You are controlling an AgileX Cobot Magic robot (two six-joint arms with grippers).
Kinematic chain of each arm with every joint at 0, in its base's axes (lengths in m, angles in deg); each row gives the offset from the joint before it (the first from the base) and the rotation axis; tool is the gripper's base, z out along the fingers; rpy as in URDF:
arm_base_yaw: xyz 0 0 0.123 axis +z
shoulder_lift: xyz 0 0 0 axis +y
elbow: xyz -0.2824 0 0.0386 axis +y
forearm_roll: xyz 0.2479 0 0.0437 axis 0.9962 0 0.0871
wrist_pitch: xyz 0 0 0 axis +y
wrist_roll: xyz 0.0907 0 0.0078 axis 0.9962 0 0.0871
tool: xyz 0 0 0 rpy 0 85 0
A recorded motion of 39 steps. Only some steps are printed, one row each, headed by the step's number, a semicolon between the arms.
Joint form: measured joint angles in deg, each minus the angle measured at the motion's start. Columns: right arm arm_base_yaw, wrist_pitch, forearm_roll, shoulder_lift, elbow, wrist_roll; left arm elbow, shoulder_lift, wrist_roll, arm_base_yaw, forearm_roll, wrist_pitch.
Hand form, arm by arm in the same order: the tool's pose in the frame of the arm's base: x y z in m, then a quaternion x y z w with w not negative. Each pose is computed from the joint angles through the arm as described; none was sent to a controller.
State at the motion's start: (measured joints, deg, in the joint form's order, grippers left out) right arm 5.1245 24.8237 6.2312 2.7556 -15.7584 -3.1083; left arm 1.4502 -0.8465 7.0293 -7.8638 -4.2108 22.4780
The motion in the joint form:
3: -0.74 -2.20 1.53 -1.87 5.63 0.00; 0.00 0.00 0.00 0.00 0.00 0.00
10: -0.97 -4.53 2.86 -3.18 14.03 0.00; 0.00 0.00 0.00 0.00 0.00 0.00
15: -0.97 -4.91 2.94 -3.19 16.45 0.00; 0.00 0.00 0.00 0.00 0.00 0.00
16: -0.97 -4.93 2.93 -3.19 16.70 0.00; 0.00 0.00 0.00 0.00 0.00 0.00
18: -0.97 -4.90 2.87 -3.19 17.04 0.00; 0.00 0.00 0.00 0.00 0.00 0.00
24: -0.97 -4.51 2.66 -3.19 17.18 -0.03; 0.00 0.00 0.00 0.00 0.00 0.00
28: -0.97 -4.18 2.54 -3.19 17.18 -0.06; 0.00 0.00 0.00 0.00 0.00 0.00
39: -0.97 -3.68 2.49 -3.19 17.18 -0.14; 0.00 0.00 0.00 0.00 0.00 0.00
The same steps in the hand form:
3: 0.0454 0.0082 0.2358 -0.01914 0.75551 0.06779 0.65133; 0.0511 -0.0096 0.1702 0.08577 0.80456 -0.03558 0.58657
10: 0.0515 0.0088 0.1921 -0.00839 0.78195 0.07339 0.61895; 0.0511 -0.0096 0.1702 0.08577 0.80456 -0.03558 0.58657
15: 0.0527 0.0088 0.1785 -0.00707 0.79286 0.07282 0.60499; 0.0511 -0.0096 0.1702 0.08577 0.80456 -0.03558 0.58657
16: 0.0528 0.0088 0.1771 -0.00704 0.79409 0.07263 0.60341; 0.0511 -0.0096 0.1702 0.08577 0.80456 -0.03558 0.58657
18: 0.0529 0.0088 0.1750 -0.00726 0.79606 0.07206 0.60088; 0.0511 -0.0096 0.1702 0.08577 0.80456 -0.03558 0.58657
24: 0.0527 0.0087 0.1736 -0.00879 0.79886 0.07043 0.59731; 0.0511 -0.0096 0.1702 0.08577 0.80456 -0.03558 0.58657
28: 0.0526 0.0087 0.1731 -0.00986 0.80059 0.06949 0.59508; 0.0511 -0.0096 0.1702 0.08577 0.80456 -0.03558 0.58657
39: 0.0524 0.0088 0.1723 -0.01111 0.80317 0.06886 0.59166; 0.0511 -0.0096 0.1702 0.08577 0.80456 -0.03558 0.58657

